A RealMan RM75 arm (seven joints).
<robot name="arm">
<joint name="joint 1" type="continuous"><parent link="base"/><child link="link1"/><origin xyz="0.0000 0.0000 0.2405" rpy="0.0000 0.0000 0.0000"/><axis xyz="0 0 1"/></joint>
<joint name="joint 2" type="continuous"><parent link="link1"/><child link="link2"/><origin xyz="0.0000 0.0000 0.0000" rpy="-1.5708 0.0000 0.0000"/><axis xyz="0 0 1"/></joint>
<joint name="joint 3" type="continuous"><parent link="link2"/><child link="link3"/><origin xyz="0.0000 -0.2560 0.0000" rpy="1.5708 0.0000 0.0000"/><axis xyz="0 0 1"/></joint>
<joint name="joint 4" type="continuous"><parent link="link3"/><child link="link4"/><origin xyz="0.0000 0.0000 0.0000" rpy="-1.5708 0.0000 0.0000"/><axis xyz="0 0 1"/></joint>
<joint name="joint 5" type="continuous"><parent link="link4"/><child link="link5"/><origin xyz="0.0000 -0.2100 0.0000" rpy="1.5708 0.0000 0.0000"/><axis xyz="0 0 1"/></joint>
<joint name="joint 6" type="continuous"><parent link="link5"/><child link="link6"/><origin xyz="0.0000 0.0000 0.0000" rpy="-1.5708 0.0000 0.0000"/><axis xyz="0 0 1"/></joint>
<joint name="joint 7" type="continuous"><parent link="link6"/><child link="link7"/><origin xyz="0.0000 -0.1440 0.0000" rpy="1.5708 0.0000 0.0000"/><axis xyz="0 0 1"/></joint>
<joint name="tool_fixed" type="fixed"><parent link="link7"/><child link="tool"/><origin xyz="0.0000 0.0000 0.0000" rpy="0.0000 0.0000 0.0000"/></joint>
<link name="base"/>
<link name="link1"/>
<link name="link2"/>
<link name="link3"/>
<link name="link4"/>
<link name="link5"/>
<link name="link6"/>
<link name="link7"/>
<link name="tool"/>
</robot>
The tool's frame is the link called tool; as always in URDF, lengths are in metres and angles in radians. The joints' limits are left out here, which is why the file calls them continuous.
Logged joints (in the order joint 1, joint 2, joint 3, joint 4, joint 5, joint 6, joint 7), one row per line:
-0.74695, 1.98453, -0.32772, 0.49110, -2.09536, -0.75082, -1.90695
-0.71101, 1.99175, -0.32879, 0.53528, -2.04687, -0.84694, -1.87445
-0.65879, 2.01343, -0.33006, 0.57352, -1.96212, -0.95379, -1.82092
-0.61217, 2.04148, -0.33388, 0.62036, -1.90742, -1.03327, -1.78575
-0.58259, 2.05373, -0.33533, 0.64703, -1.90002, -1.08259, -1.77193
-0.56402, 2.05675, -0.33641, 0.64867, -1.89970, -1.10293, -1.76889
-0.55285, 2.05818, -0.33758, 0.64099, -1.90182, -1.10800, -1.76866
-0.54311, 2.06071, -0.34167, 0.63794, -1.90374, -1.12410, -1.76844
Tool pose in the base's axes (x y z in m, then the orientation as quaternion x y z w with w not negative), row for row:
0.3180, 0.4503, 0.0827, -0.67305, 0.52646, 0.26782, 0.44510
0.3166, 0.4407, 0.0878, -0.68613, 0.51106, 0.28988, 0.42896
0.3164, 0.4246, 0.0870, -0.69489, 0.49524, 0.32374, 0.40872
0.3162, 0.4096, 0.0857, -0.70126, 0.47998, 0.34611, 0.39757
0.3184, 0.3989, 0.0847, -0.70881, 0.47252, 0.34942, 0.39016
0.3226, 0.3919, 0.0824, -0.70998, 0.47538, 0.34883, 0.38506
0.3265, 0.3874, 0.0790, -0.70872, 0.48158, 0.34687, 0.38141
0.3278, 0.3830, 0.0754, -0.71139, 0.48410, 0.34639, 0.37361
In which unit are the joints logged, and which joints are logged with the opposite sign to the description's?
The joints are logged in radians. Opposite sign: joint 1, joint 4, joint 7.
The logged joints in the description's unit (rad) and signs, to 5 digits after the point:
0.74695, 1.98453, -0.32772, -0.49110, -2.09536, -0.75082, 1.90695
0.71101, 1.99175, -0.32879, -0.53528, -2.04687, -0.84694, 1.87445
0.65879, 2.01343, -0.33006, -0.57352, -1.96212, -0.95379, 1.82092
0.61217, 2.04148, -0.33388, -0.62036, -1.90742, -1.03327, 1.78575
0.58259, 2.05373, -0.33533, -0.64703, -1.90002, -1.08259, 1.77193
0.56402, 2.05675, -0.33641, -0.64867, -1.89970, -1.10293, 1.76889
0.55285, 2.05818, -0.33758, -0.64099, -1.90182, -1.10800, 1.76866
0.54311, 2.06071, -0.34167, -0.63794, -1.90374, -1.12410, 1.76844

